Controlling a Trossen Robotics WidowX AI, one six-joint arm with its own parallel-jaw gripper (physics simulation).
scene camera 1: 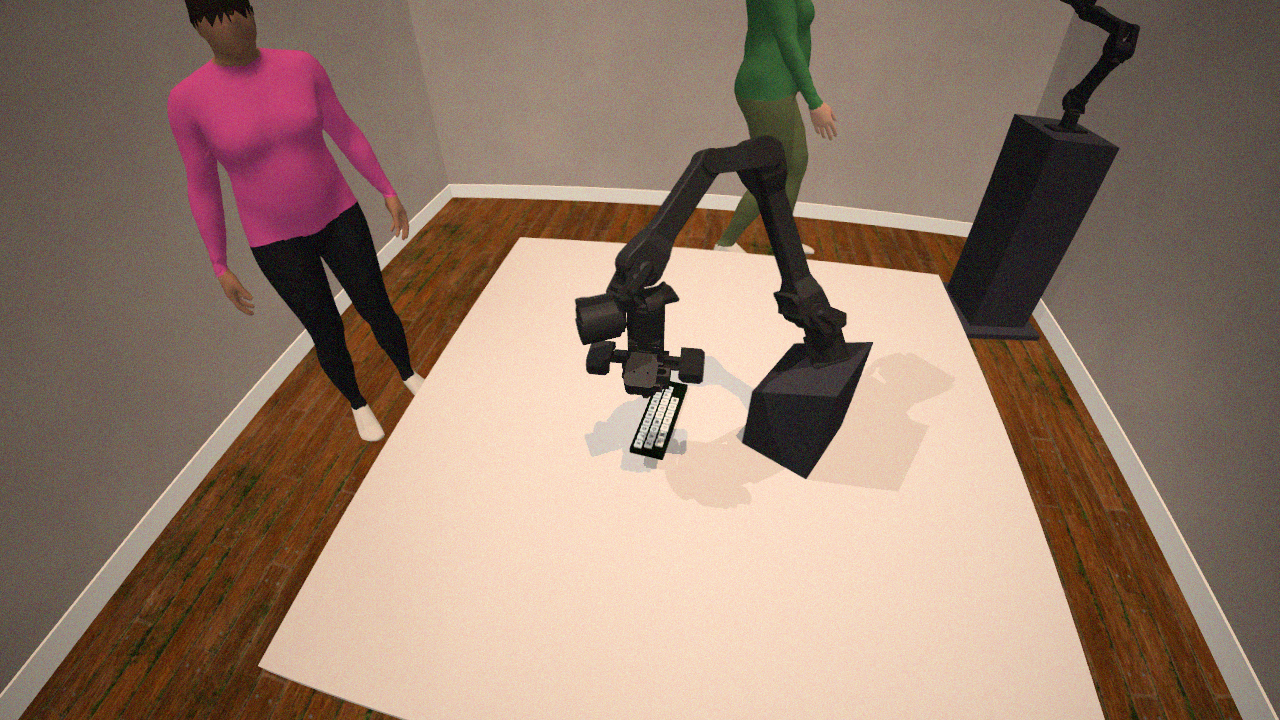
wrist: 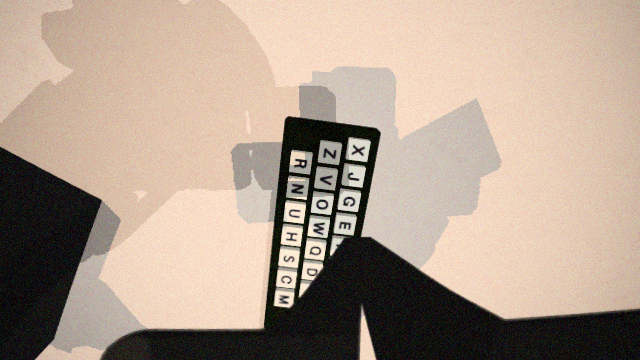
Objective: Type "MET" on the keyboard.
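The black keyboard with white letter keys lies on the white mat. My gripper is shut and empty, over the keyboard's far end in the scene view. In the wrist view its tips cover part of the keyboard's right edge, just below the E key. The M key shows at the lower end of the left row, close to the dark finger outline. The T key does not show in the wrist view; the lower part of the keyboard is hidden behind the gripper. Whether the tips touch a key cannot be told.
The white mat lies on a wooden floor. My arm's dark base stands right of the keyboard. A person in pink stands at the left, and one in green behind the mat. A dark pedestal bears another arm.
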